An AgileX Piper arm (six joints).
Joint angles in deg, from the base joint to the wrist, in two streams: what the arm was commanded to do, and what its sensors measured. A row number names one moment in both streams.
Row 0, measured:
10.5, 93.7, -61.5, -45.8, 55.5, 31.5
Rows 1 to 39, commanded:
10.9, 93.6, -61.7, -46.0, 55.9, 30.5
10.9, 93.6, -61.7, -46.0, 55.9, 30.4
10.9, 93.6, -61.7, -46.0, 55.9, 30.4
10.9, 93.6, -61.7, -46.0, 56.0, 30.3
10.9, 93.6, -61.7, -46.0, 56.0, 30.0
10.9, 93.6, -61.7, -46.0, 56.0, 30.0
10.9, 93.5, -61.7, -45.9, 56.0, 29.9
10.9, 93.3, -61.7, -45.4, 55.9, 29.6
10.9, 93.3, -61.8, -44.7, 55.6, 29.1
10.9, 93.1, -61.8, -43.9, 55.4, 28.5
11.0, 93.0, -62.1, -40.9, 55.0, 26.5
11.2, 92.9, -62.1, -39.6, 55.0, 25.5
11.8, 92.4, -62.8, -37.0, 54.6, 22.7
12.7, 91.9, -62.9, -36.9, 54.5, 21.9
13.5, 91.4, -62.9, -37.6, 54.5, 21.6
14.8, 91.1, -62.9, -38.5, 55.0, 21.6
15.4, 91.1, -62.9, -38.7, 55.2, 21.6
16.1, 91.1, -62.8, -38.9, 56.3, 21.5
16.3, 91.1, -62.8, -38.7, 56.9, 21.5
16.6, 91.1, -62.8, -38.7, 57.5, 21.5
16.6, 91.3, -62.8, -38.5, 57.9, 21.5
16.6, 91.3, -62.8, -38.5, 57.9, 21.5
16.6, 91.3, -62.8, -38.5, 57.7, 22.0
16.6, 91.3, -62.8, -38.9, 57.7, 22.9
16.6, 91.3, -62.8, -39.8, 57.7, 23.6
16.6, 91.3, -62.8, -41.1, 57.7, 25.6
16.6, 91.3, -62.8, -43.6, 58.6, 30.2
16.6, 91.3, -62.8, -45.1, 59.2, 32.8
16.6, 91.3, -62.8, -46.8, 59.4, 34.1
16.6, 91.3, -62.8, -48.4, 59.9, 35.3
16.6, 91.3, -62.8, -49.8, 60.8, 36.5
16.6, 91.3, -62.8, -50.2, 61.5, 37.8
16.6, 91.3, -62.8, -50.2, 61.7, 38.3
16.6, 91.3, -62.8, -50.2, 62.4, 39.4
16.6, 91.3, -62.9, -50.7, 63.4, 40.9
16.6, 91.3, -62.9, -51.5, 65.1, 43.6
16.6, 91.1, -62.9, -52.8, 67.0, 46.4
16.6, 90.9, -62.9, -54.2, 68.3, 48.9
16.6, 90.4, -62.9, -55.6, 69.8, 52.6
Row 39, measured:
16.5, 91.8, -62.6, -50.6, 64.1, 42.2
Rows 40 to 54, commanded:
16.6, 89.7, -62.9, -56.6, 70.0, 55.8
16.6, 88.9, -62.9, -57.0, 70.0, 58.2
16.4, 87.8, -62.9, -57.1, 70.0, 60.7
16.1, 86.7, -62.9, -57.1, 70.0, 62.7
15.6, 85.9, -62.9, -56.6, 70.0, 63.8
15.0, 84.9, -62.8, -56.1, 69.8, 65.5
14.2, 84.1, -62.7, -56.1, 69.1, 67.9
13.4, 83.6, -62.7, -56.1, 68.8, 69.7
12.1, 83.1, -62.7, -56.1, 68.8, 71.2
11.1, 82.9, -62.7, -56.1, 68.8, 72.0
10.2, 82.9, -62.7, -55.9, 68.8, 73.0
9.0, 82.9, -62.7, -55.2, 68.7, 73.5
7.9, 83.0, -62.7, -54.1, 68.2, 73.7
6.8, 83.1, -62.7, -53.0, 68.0, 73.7
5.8, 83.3, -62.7, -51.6, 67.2, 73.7
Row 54, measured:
9.4, 83.4, -62.6, -54.9, 68.8, 72.1
